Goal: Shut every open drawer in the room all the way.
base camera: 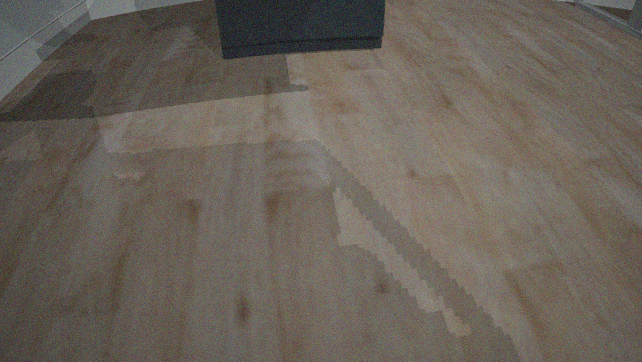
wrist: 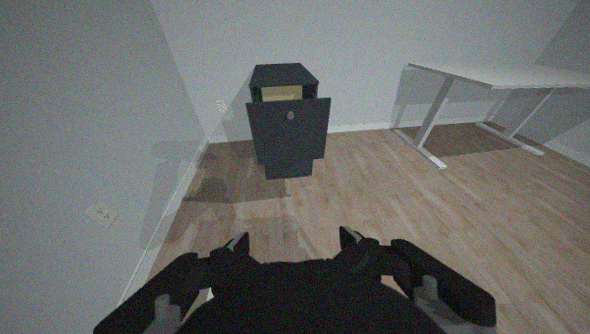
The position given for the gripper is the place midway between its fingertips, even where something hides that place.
In view: the gripper (wrist: 294, 239) and a white wall (wrist: 122, 108).
